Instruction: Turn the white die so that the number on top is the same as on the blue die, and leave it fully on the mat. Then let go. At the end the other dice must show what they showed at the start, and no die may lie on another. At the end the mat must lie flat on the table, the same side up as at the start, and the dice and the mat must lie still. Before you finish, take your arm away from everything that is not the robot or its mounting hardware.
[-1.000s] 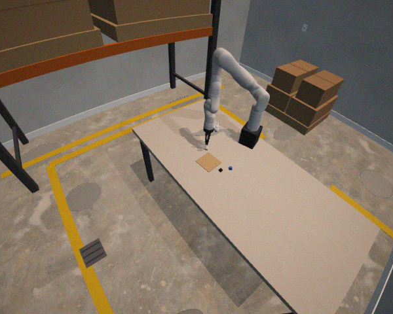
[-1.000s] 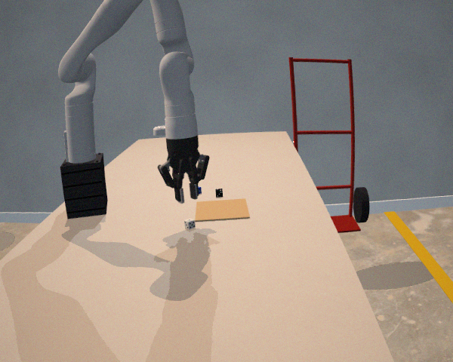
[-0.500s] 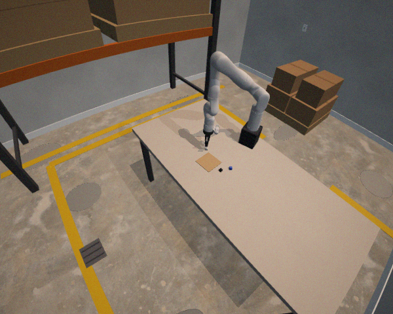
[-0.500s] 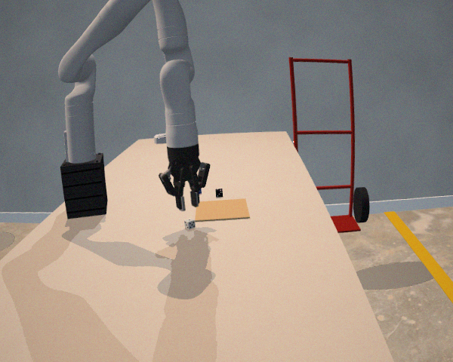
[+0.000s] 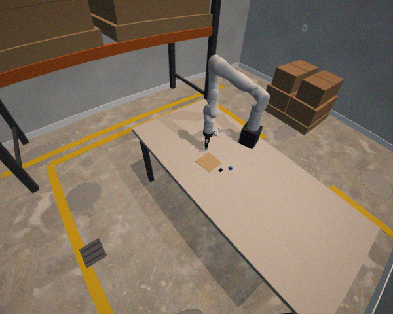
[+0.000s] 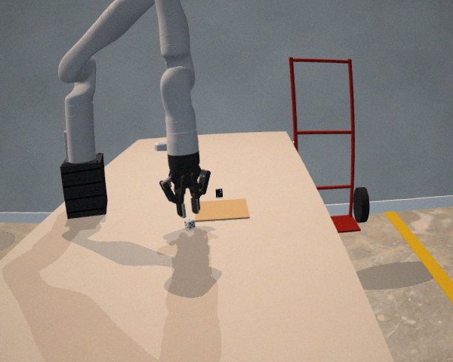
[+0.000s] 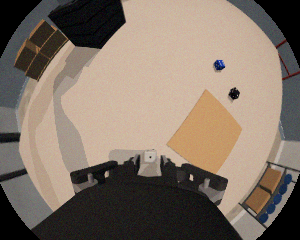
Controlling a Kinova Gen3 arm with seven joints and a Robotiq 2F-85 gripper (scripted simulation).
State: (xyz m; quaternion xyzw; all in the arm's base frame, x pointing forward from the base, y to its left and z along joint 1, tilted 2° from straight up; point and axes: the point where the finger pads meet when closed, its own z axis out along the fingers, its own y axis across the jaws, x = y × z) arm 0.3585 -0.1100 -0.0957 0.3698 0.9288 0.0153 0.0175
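Right now the white die is 4 cm below my hand. From my hand the other things lie so: tan mat (12 cm to the left, 6 cm ahead, 5 cm below); blue die (26 cm to the left, 4 cm below, 4 cm behind); black die (23 cm to the left, 4 cm below, 4 cm ahead).
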